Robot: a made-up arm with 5 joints.
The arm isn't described. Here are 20 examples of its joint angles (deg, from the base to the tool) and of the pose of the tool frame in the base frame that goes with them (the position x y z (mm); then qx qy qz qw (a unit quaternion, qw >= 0)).
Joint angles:
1: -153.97 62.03 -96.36 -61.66 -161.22
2: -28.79 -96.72 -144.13 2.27 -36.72
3: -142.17 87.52 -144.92 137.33 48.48
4: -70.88 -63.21 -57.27 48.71 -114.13
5: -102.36 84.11 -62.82 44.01 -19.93
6: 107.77 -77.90 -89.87 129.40 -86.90
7: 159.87 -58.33 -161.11 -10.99 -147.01
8: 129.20 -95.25 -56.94 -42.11 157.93
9: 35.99 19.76 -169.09 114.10 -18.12
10: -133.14 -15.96 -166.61 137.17 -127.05
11: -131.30 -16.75 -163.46 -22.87 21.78
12: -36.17 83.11 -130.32 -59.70 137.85
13: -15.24 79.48 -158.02 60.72 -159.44
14: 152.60 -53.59 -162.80 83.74 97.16
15: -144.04 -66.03 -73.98 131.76 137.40
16: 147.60 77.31 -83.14 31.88 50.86
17: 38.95 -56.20 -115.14 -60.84 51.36
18: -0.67 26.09 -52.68 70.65 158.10
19: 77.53 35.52 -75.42 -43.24 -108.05
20: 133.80 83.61 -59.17 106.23 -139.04
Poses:
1: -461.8 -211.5 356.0 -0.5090 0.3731 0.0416 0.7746
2: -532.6 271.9 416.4 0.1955 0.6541 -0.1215 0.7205
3: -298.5 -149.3 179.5 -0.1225 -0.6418 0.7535 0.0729
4: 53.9 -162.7 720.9 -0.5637 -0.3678 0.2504 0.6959
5: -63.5 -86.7 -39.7 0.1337 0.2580 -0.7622 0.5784
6: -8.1 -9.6 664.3 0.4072 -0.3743 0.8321 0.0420
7: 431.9 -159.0 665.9 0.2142 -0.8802 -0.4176 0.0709
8: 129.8 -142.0 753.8 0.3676 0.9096 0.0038 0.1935
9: 267.8 177.1 740.3 0.1229 -0.5529 0.1346 0.8131
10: -47.6 -37.8 766.6 -0.4695 -0.0901 -0.1606 0.8635
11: 100.0 206.6 878.1 0.5357 0.7323 -0.3338 0.2555
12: 395.4 -319.4 347.8 -0.5325 0.2406 0.7924 0.1751
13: 513.5 -131.3 303.5 0.0759 -0.2534 0.8302 0.4907
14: 240.7 -74.2 795.4 0.5641 0.5466 -0.0522 0.6166
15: -53.6 11.0 597.7 0.0555 -0.2280 0.3969 0.8874
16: -249.3 218.5 3.3 -0.0829 -0.3625 0.5645 0.7369
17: -220.5 -221.8 766.8 -0.8145 0.3107 0.1058 0.4783
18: 232.5 -7.8 214.1 0.6282 -0.0507 0.7701 0.0988
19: 86.9 489.6 444.1 -0.2078 0.7218 -0.6586 0.0456
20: -27.8 15.8 141.4 -0.0689 0.8894 0.4495 0.0472
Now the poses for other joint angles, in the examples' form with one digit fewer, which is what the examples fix.
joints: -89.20 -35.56 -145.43 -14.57 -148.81
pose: -12 255 886 0.919 -0.267 -0.268 0.109
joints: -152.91 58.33 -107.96 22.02 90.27
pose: -504 -192 264 0.221 -0.031 0.627 0.746
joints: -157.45 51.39 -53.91 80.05 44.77
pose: -172 -3 115 -0.204 -0.592 0.762 0.164
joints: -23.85 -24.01 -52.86 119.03 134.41
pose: 138 -86 444 0.597 -0.189 0.778 0.050
